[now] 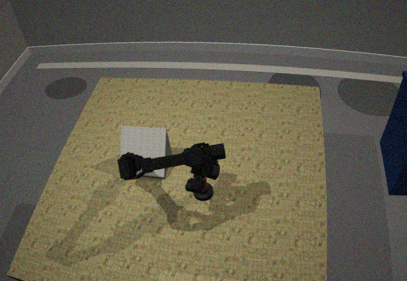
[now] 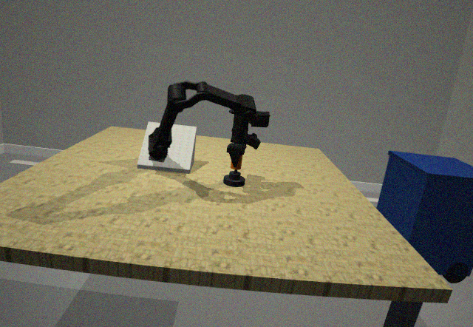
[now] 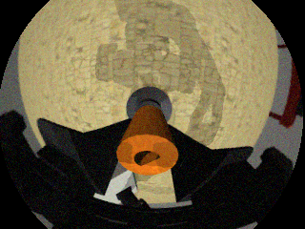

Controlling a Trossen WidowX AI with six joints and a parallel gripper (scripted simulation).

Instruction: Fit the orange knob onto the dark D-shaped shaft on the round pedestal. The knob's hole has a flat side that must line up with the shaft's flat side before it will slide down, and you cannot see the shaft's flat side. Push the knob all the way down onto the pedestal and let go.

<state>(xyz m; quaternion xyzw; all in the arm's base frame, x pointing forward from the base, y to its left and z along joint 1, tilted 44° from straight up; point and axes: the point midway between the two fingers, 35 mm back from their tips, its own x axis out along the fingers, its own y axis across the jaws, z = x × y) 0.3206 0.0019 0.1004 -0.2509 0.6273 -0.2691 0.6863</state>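
Now: gripper tip 2 cm below the orange knob. Also, from my gripper tip: round pedestal 4 cm below.
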